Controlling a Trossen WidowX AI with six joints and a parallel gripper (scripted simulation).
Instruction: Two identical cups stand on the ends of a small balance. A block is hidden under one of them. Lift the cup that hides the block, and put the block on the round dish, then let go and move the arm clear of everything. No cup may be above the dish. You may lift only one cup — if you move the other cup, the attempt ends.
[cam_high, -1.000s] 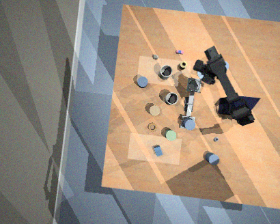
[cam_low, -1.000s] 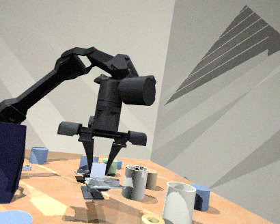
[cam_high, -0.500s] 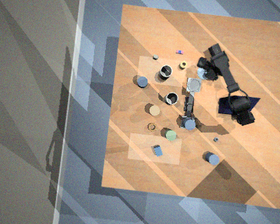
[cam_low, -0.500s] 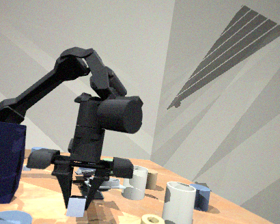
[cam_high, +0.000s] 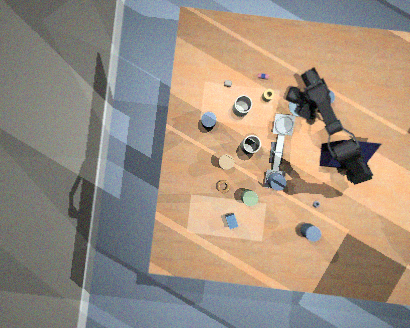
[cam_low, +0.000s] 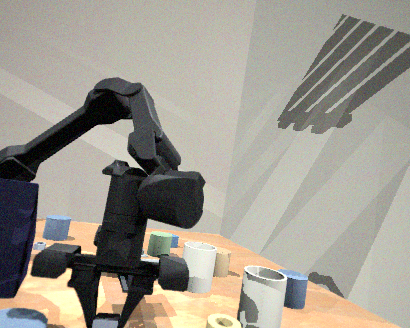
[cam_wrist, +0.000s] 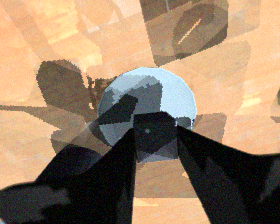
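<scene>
Now: the pale blue round dish 2 cm below my gripper tip. The rest, counted from my gripper tip: grey block (1 cm above); blue block (59 cm to the left, 25 cm ahead, 1 cm below).
</scene>
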